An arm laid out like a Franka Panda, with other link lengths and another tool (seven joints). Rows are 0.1 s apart.
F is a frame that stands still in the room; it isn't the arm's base.
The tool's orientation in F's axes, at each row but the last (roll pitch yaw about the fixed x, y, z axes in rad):
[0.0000, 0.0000, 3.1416]
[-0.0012, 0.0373, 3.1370]
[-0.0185, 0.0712, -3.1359]
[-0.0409, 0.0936, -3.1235]
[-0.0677, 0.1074, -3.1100]
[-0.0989, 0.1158, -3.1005]
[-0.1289, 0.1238, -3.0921]
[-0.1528, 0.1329, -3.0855]
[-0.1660, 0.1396, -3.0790]
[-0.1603, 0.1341, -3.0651]
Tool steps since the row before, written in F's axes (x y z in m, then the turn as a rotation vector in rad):
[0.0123, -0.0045, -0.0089, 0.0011, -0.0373, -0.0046]
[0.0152, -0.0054, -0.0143, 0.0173, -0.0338, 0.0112]
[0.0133, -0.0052, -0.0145, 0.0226, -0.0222, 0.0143]
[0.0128, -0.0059, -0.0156, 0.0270, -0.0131, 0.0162]
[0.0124, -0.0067, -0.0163, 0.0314, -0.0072, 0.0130]
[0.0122, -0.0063, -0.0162, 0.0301, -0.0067, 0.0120]
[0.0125, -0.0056, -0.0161, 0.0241, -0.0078, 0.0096]
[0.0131, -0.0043, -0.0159, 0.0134, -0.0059, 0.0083]
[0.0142, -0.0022, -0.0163, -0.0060, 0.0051, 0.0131]
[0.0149, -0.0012, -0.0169, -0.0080, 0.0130, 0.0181]
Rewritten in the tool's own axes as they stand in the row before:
[-0.0123, 0.0045, -0.0089, -0.0011, 0.0373, -0.0046]
[-0.0147, 0.0053, -0.0149, -0.0179, 0.0337, 0.0106]
[-0.0122, 0.0056, -0.0153, -0.0234, 0.0221, 0.0131]
[-0.0112, 0.0068, -0.0165, -0.0282, 0.0130, 0.0142]
[-0.0104, 0.0083, -0.0170, -0.0324, 0.0075, 0.0101]
[-0.0100, 0.0085, -0.0167, -0.0310, 0.0071, 0.0092]
[-0.0101, 0.0084, -0.0165, -0.0247, 0.0081, 0.0077]
[-0.0106, 0.0076, -0.0165, -0.0140, 0.0056, 0.0074]
[-0.0116, 0.0060, -0.0173, 0.0038, -0.0077, 0.0127]
[-0.0124, 0.0053, -0.0181, 0.0045, -0.0164, 0.0165]

